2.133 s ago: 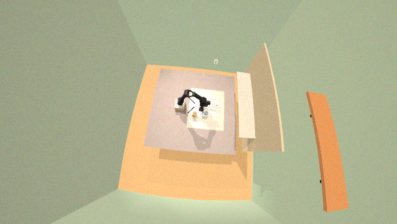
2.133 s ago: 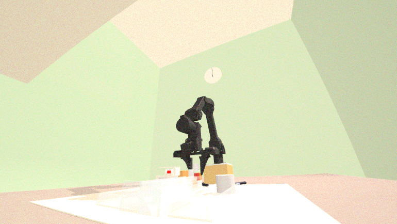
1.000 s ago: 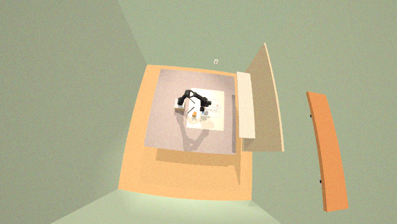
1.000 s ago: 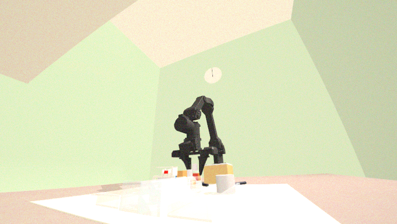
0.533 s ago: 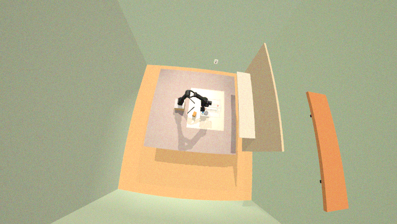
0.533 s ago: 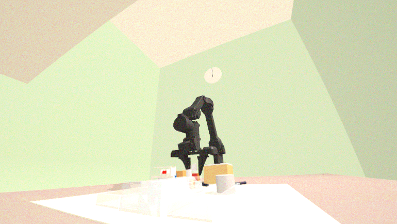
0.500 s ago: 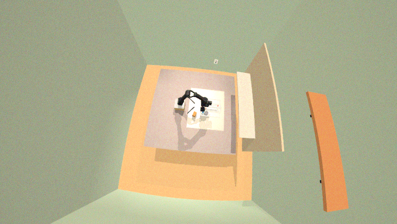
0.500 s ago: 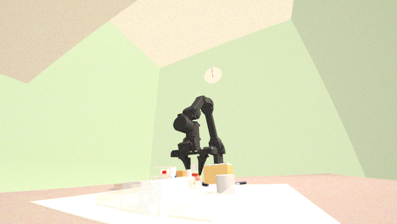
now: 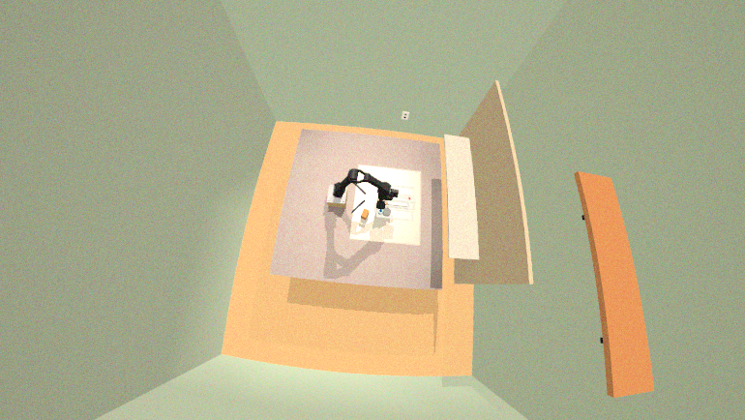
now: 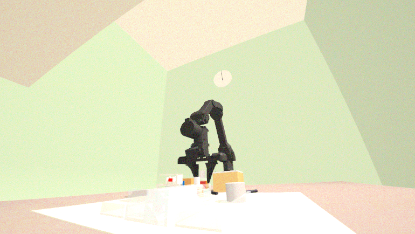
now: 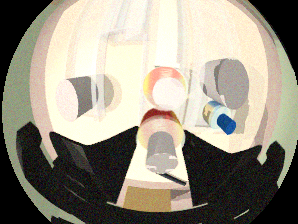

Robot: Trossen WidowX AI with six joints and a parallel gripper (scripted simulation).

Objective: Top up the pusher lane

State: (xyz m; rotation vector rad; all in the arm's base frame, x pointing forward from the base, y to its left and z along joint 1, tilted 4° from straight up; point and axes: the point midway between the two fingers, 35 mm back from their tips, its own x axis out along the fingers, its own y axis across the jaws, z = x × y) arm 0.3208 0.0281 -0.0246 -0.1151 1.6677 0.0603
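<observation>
Now: the clear sprung lane 16 cm ahead of my gripper tip, 4 cm to the left of it and 3 cm below it. From my gripper tip the other things lie so: red mark: 22 cm ahead, 6 cm to the left, 2 cm above; white pusher plate: 15 cm ahead, 5 cm to the left.
</observation>
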